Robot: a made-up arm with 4 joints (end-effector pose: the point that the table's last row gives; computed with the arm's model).
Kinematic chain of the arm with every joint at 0, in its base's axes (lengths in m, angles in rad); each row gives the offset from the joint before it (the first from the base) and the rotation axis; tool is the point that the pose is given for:
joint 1: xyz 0 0 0.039 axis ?
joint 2: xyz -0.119 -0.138 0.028 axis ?
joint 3: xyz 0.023 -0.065 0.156 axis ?
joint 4: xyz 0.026 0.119 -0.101 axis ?
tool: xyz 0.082 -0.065 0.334
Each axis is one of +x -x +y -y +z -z.
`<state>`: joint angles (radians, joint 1 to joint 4).
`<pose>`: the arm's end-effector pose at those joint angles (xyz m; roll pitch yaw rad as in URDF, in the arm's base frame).
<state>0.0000 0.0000 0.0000 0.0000</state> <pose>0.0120 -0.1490 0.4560 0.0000 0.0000 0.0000</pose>
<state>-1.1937 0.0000 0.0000 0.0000</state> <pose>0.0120 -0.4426 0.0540 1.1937 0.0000 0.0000</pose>
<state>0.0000 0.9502 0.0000 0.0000</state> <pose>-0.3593 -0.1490 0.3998 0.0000 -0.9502 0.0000</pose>
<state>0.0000 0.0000 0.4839 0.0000</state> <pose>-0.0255 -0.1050 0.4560 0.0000 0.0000 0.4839</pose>
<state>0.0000 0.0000 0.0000 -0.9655</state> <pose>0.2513 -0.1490 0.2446 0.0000 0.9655 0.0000</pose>
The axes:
joint 1: -x
joint 2: -y
joint 3: +z
joint 4: -y

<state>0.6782 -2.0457 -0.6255 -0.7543</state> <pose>-0.0451 -0.4920 -0.0244 -1.9763 -0.1026 -2.6547</pose>
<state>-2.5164 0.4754 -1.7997 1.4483</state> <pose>-0.0733 -0.2056 -0.1219 -0.8977 0.8865 -2.4305</pose>
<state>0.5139 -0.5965 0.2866 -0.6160</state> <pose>0.2717 -0.0114 0.1619 -0.9533 1.1498 -0.6589</pose>
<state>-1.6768 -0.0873 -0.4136 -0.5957</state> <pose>0.2070 -0.2562 -0.2564 1.8945 0.2679 0.7491</pose>
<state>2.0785 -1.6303 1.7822 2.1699</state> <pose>-0.1864 0.2446 0.4794 -0.3600 -0.5981 0.1481</pose>
